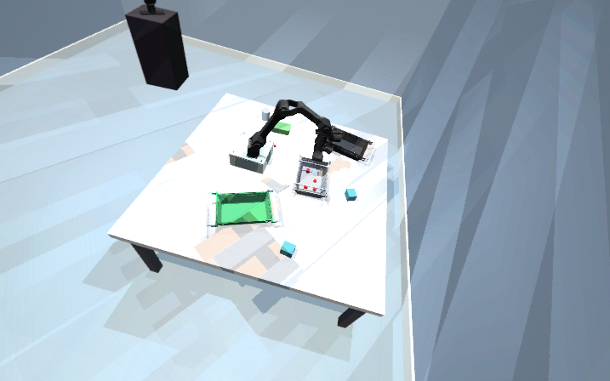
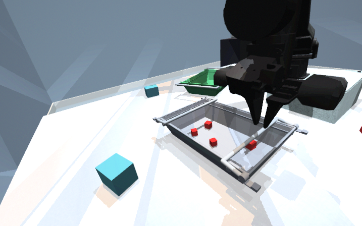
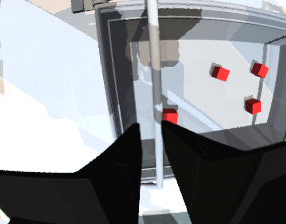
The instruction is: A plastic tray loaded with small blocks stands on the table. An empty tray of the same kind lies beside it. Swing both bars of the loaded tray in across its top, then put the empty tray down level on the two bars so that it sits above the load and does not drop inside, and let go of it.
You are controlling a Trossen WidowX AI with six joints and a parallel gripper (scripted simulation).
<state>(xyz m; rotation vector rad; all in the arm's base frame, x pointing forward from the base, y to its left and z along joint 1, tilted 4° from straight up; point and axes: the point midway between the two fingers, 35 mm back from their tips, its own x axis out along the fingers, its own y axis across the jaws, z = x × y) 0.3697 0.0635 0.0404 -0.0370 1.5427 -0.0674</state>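
Right now my gripper tip is 33 cm past the green tray, 41 cm to the left of it and 5 cm above it. Also, from my gripper tip: green block: 26 cm behind, 32 cm to the left, 7 cm below; then red block: 27 cm behind, 14 cm to the left, 8 cm below.
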